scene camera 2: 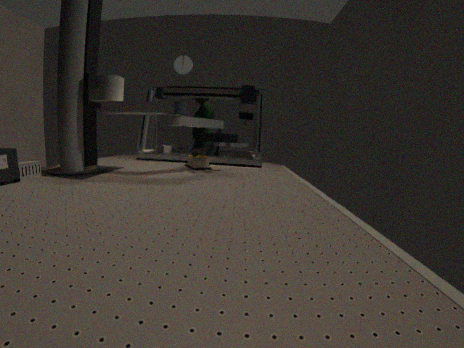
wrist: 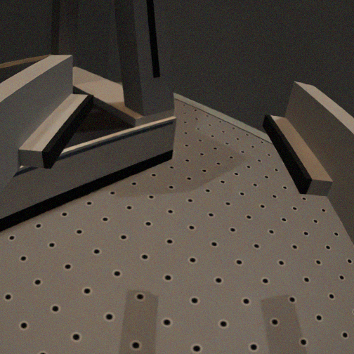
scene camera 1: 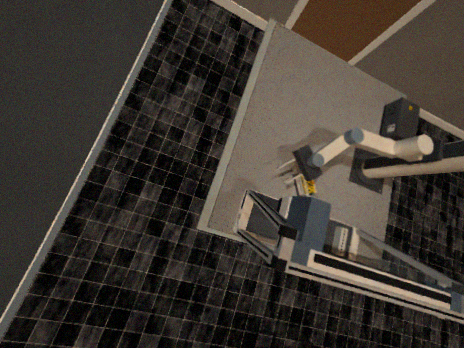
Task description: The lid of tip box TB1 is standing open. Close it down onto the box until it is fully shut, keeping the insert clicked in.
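Seen in the pictures: gripper, between the fingertips: (scene camera 2: pixel 241 144) (scene camera 1: pixel 281 175); arm's base, origin of its link: (scene camera 2: pixel 79 173) (scene camera 1: pixel 367 168).
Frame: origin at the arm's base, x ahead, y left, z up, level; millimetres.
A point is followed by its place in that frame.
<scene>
Tip box TB1 (scene camera 1: pixel 308 187) (scene camera 2: pixel 199 162) @(z 48, x 514, y 242 mm), small and pale with yellow on top, stands on the bench beside the framed machine. Its clear lid is too faint in both scene views to tell its angle. The box does not show in the wrist view. My gripper (scene camera 1: pixel 283 176) @(z 147, x 721, y 332 mm) (scene camera 2: pixel 239 145) @(z 147, x 721, y 332 mm) (wrist: pixel 181 87) is shut to its closed stop, where a wide gap stays between the two pads, with nothing between them. It is low over the bench, its fingers beside and slightly above the box. Whether a finger touches the lid is hidden.
The framed machine (scene camera 1: pixel 380 280) @(z 521, x 483, y 649 mm) (scene camera 2: pixel 150 157) @(z 33, x 150, y 450 mm) (wrist: pixel 115 172) stands close to the box, with an upright post (wrist: pixel 142 65) in the wrist view. A dark cabinet (scene camera 1: pixel 399 120) @(z 128, x -42, y -363 mm) (scene camera 2: pixel 8 167) @(z 67, x -35, y -283 mm) stands near the arm's column (scene camera 2: pixel 72 100) @(z 310, x 39, y -64 mm). A person in green (scene camera 2: pixel 206 111) is behind the machine.
</scene>
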